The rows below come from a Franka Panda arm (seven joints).
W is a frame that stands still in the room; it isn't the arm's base.
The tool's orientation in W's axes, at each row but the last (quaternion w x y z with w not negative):
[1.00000 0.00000 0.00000 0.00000]
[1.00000 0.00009 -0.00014 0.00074]
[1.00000 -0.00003 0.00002 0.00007]
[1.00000 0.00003 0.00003 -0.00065]
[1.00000 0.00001 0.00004 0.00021]
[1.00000 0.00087 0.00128 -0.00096]
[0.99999 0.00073 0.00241 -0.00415]
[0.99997 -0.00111 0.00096 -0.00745]
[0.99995 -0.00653 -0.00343 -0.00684]
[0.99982 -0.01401 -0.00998 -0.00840]
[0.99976 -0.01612 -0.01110 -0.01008]
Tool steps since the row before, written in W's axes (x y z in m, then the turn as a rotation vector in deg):
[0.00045 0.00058 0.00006 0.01 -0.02 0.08]
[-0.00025 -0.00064 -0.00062 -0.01 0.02 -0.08]
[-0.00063 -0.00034 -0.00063 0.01 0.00 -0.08]
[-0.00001 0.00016 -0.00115 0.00 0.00 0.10]
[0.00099 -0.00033 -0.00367 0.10 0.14 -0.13]
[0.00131 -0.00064 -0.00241 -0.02 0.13 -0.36]
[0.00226 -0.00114 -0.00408 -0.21 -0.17 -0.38]
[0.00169 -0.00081 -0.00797 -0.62 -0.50 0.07]
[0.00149 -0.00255 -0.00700 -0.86 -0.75 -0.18]
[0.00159 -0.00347 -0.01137 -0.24 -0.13 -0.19]
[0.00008 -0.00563 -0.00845 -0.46 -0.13 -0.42]
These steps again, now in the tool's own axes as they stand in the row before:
[0.00045 0.00058 0.00006 0.01 -0.02 0.08]
[-0.00025 -0.00064 -0.00062 -0.01 0.02 -0.08]
[-0.00063 -0.00034 -0.00063 0.01 0.00 -0.08]
[-0.00001 0.00016 -0.00115 0.00 0.00 0.10]
[0.00099 -0.00033 -0.00367 0.10 0.14 -0.13]
[0.00132 -0.00064 -0.00241 -0.02 0.13 -0.36]
[0.00229 -0.00113 -0.00407 -0.21 -0.17 -0.38]
[0.00172 -0.00077 -0.00797 -0.61 -0.51 0.07]
[0.00148 -0.00244 -0.00704 -0.85 -0.76 -0.18]
[0.00142 -0.00312 -0.01149 -0.24 -0.13 -0.19]
[0.00000 -0.00535 -0.00863 -0.47 -0.13 -0.41]

